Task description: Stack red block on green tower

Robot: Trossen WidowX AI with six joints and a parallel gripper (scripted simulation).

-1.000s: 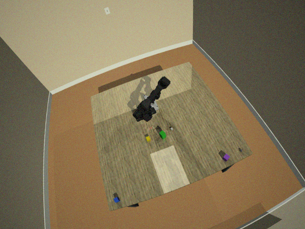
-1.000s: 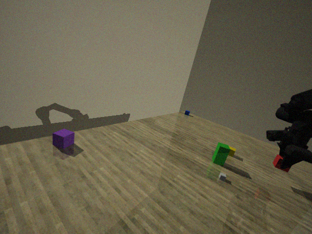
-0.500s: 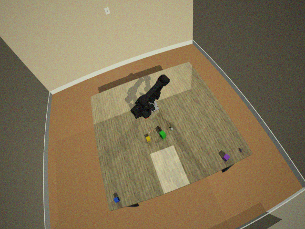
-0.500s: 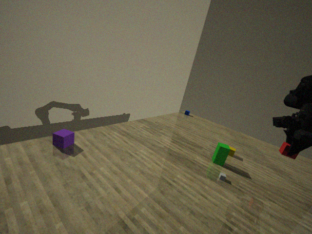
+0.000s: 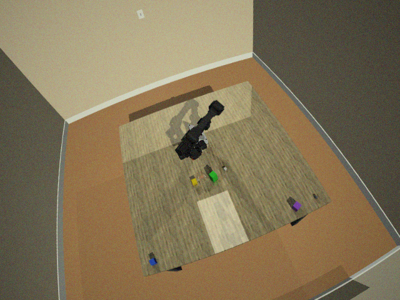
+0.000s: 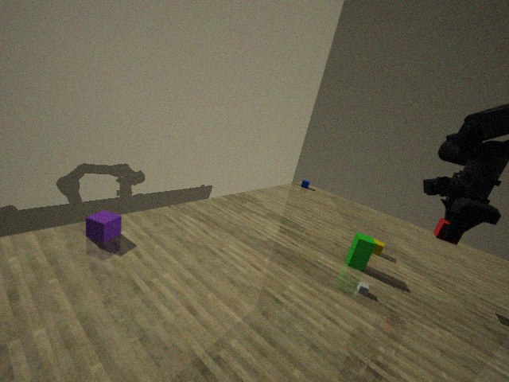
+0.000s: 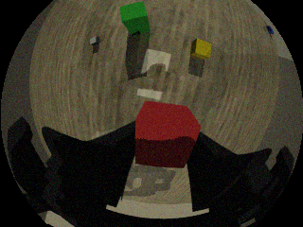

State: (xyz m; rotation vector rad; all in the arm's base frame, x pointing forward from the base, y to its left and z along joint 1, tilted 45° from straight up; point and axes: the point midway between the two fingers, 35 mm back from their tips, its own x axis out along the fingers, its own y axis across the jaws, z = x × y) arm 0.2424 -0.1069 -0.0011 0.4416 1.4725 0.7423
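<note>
Right now the small white cube is 9 cm ahead of my gripper tip, 18 cm to the left of it and 13 cm below it. Also, from my gripper tip: yellow block 12 cm ahead, 5 cm to the right, 12 cm below; red block 1 cm above; blue block 57 cm ahead, 43 cm to the right, 12 cm below.
</note>
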